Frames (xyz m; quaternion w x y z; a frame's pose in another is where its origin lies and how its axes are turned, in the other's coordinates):
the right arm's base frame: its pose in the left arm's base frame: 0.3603 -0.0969 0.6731 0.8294 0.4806 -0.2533 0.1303
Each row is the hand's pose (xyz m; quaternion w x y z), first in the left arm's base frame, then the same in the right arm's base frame.
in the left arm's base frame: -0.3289 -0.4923 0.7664 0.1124 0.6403 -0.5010 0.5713
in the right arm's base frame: -0.5157 0.1857 0.5828 0.6023 0.5565 -0.1959 0.5378
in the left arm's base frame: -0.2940 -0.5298 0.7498 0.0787 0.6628 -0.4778 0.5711
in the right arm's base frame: -0.4945 0.1386 0.5981 0.5793 0.5943 -0.1882 0.5252
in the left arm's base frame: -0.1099 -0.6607 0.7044 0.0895 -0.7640 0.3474 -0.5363
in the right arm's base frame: -0.3614 -0.0452 0.6382 0.4508 0.7672 -0.1526 0.4299
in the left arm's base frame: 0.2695 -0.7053 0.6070 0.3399 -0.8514 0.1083 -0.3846
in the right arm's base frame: -0.0955 -0.3133 0.5249 0.2048 0.9528 -0.1020 0.1997
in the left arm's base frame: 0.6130 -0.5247 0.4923 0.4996 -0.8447 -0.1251 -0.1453
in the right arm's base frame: 0.1248 -0.4640 0.2207 0.0212 -0.9939 0.0630 0.0885
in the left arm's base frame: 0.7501 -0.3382 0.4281 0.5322 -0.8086 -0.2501 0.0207
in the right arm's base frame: 0.1995 -0.4799 -0.0071 0.1188 -0.9537 0.0427 0.2728
